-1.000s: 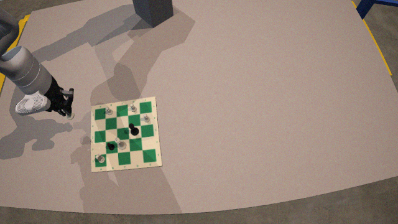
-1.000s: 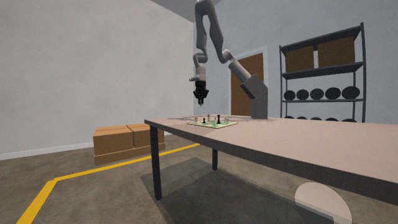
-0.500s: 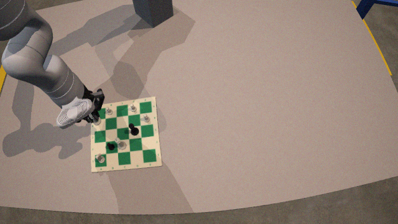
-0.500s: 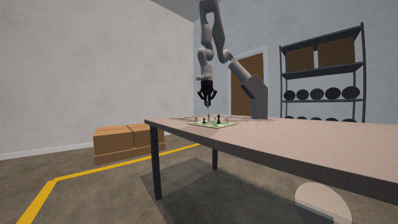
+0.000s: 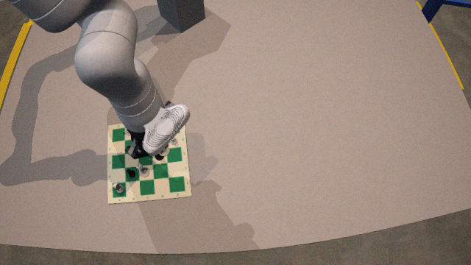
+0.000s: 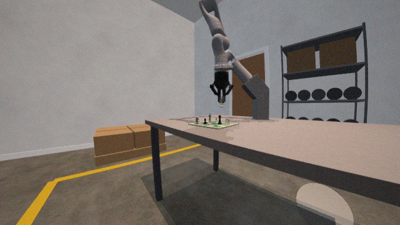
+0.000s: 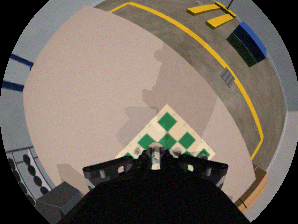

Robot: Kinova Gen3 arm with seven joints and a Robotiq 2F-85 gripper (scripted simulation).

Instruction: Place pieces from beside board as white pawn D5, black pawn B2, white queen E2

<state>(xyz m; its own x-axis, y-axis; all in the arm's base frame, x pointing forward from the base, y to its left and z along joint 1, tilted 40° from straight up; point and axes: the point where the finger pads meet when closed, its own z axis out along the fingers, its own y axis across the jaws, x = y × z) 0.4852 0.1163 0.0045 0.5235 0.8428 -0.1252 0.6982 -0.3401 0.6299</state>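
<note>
The tall black piece lies 110 mm below my hand, 40 mm to the right of it and 20 mm behind it. From my hand the other things lie so: black pawn: 120 mm below, 110 mm to the right, 30 mm ahead; cream chessboard: 140 mm below, 70 mm to the right, 20 mm behind.
</note>
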